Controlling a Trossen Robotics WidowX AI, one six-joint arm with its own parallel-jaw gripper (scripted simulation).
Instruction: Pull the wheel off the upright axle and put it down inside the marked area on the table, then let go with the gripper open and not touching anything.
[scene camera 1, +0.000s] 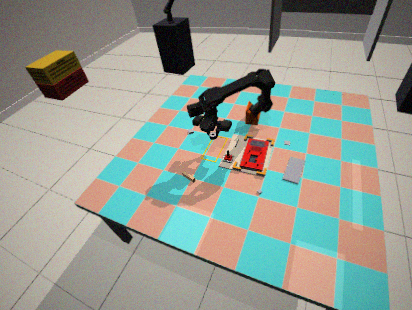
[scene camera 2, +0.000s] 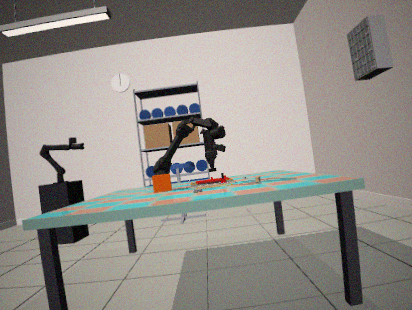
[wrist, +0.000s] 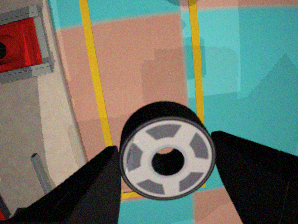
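Labels:
Gripper (wrist: 165, 148) holds a wheel (wrist: 162, 124).

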